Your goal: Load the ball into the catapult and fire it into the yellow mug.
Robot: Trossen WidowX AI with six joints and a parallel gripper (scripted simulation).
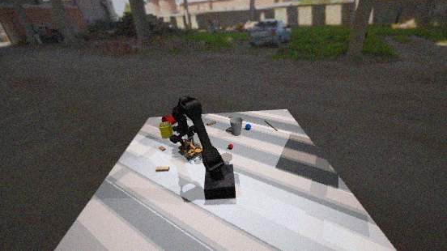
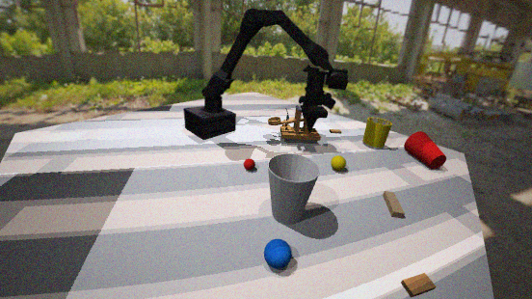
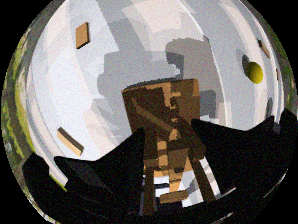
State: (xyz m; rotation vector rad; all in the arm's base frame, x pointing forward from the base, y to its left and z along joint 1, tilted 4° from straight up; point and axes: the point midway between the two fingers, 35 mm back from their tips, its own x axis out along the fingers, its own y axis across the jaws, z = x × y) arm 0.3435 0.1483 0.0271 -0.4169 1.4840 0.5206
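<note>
Now: gripper tip 5 cm past the small red ball, 29 cm to the left of it and 4 cm above it. Round my gripper tip: yellow mug 23 cm ahead, 15 cm to the left, 2 cm below; then catapult 7 cm behind, 3 cm to the right, 2 cm above; then yellow ball 15 cm ahead, 13 cm to the right, 3 cm below.
</note>
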